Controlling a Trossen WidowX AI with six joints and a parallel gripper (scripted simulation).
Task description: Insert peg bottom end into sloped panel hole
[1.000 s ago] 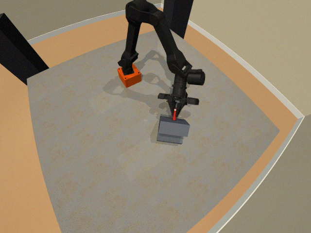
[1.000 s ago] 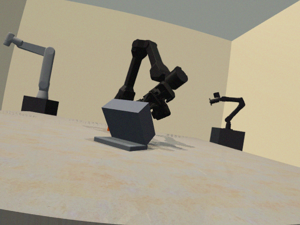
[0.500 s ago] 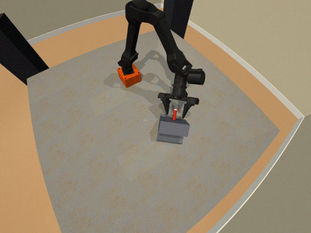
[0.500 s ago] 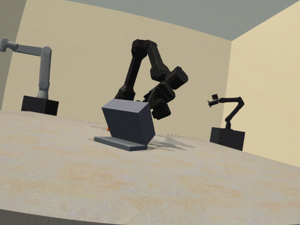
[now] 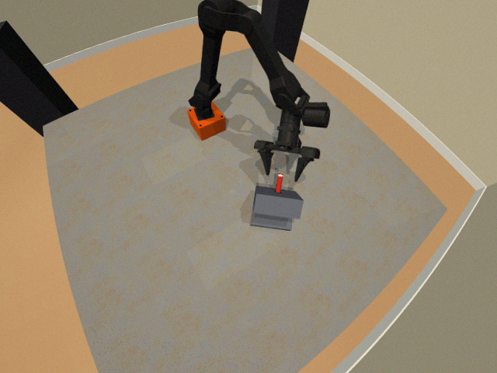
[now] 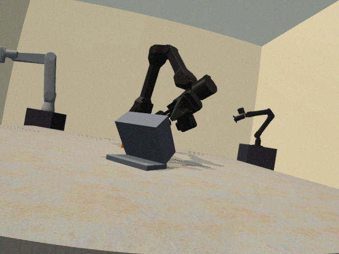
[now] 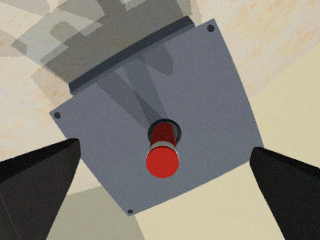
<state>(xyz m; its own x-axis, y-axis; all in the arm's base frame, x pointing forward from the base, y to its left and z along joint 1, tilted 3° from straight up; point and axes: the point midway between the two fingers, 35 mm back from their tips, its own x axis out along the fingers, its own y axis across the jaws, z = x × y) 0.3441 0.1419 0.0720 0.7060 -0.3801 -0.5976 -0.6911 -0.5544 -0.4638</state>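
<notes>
The red round peg lies 1 cm to the right of my gripper tip and 1 cm below it. Round my gripper tip: grey sloped panel block (5 cm ahead, 3 cm to the right, 4 cm below).
</notes>
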